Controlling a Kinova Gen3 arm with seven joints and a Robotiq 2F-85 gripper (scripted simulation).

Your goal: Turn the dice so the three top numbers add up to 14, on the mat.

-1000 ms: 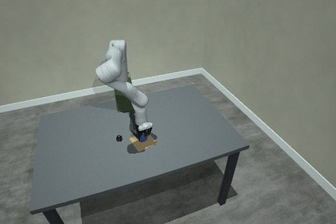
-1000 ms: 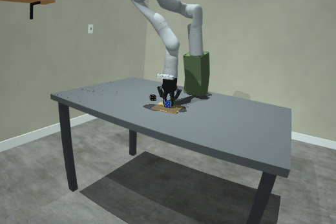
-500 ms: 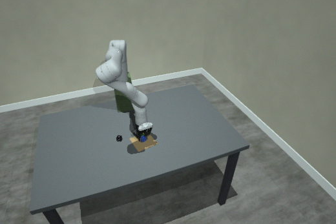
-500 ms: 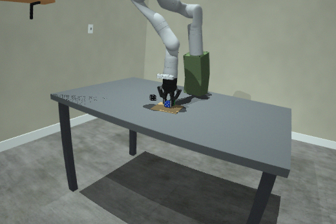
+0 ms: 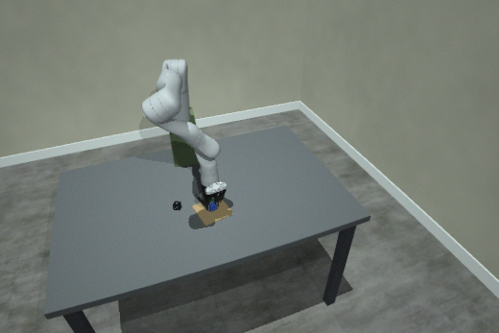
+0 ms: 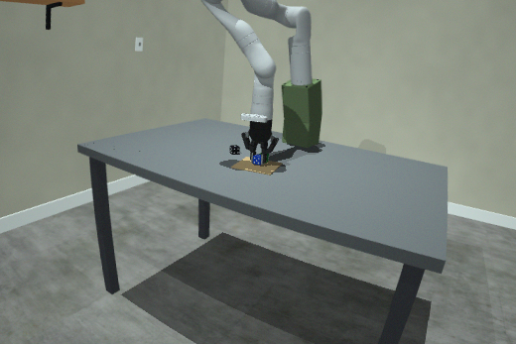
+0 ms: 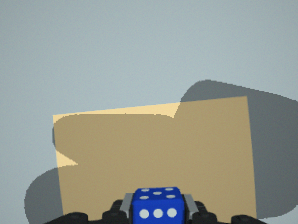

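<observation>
Now: the blue die 10 mm below my hand. From my hand the other things lie so: tan mat: 30 mm below; black die: 70 mm behind, 140 mm to the right, 10 mm below; green die: 50 mm behind, 10 mm below.
</observation>
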